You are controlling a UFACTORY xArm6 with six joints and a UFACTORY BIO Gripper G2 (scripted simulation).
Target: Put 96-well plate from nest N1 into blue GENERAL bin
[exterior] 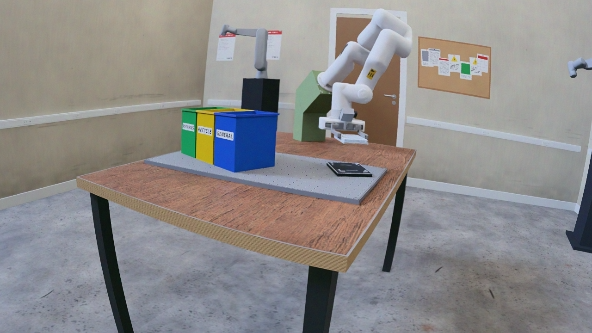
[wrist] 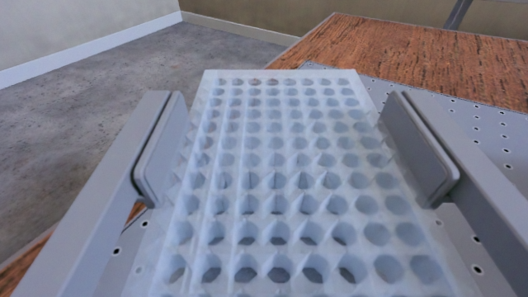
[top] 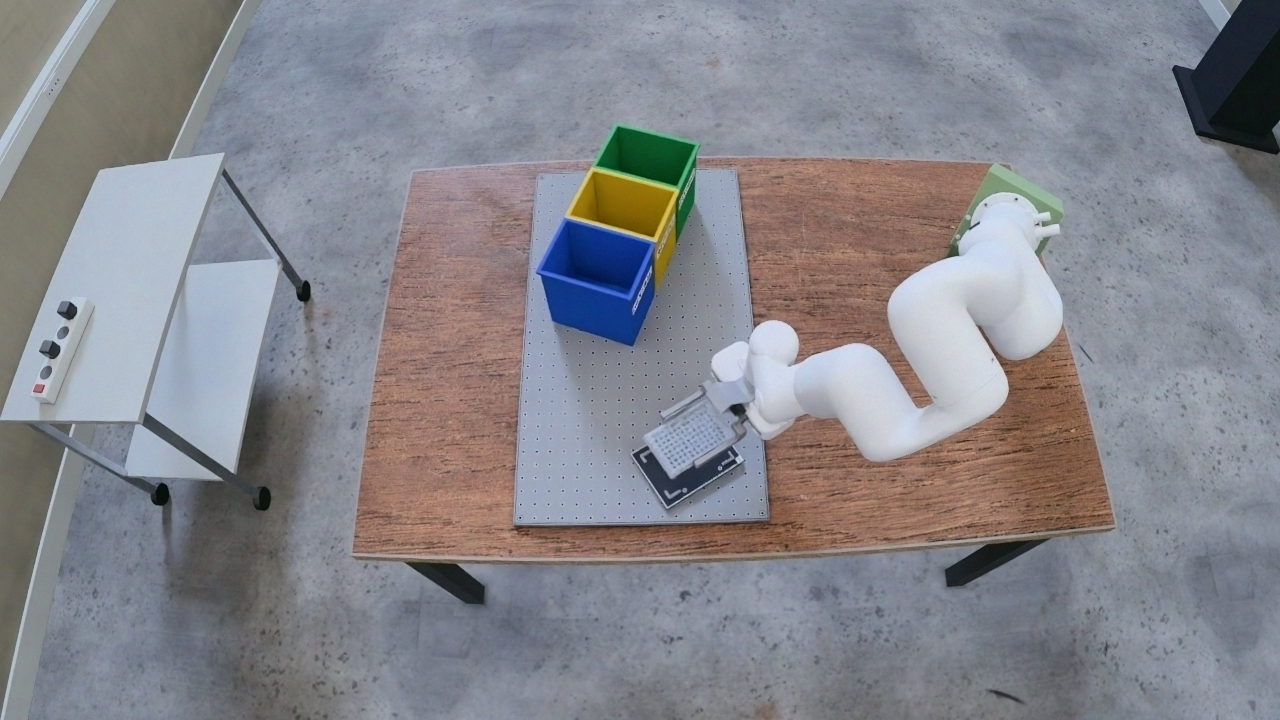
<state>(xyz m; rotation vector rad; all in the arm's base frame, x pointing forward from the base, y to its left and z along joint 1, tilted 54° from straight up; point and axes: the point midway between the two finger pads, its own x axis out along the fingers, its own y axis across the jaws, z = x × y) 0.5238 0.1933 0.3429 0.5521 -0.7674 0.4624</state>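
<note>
Now: the blue general bin 210 mm ahead of my hand, 280 mm to the right of it and 30 mm below it. Round my hand: yellow recycle bin (190 mm ahead, 410 mm to the right, 30 mm below); then black plate nest N1 (110 mm below); then clear 96-well plate (10 mm below).
</note>
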